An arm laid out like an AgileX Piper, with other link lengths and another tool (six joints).
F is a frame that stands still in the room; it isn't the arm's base.
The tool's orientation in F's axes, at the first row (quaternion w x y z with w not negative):
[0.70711, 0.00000, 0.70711, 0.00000]
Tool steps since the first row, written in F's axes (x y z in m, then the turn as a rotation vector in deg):
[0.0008, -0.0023, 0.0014, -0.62, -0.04, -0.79]
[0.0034, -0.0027, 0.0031, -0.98, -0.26, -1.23]
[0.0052, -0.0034, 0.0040, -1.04, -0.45, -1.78]
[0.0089, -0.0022, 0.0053, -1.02, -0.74, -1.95]
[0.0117, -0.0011, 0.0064, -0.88, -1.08, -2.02]
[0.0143, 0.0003, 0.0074, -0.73, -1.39, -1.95]
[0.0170, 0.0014, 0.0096, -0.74, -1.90, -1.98]
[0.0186, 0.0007, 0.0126, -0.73, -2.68, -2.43]
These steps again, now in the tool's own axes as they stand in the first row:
[-0.0014, -0.0023, 0.0008, 0.79, -0.04, -0.62]
[-0.0031, -0.0027, 0.0034, 1.23, -0.26, -0.98]
[-0.0040, -0.0034, 0.0052, 1.78, -0.45, -1.04]
[-0.0053, -0.0022, 0.0089, 1.95, -0.74, -1.02]
[-0.0064, -0.0011, 0.0117, 2.02, -1.08, -0.88]
[-0.0074, 0.0003, 0.0143, 1.95, -1.39, -0.73]
[-0.0096, 0.0014, 0.0170, 1.98, -1.90, -0.74]
[-0.0126, 0.0007, 0.0186, 2.43, -2.68, -0.73]

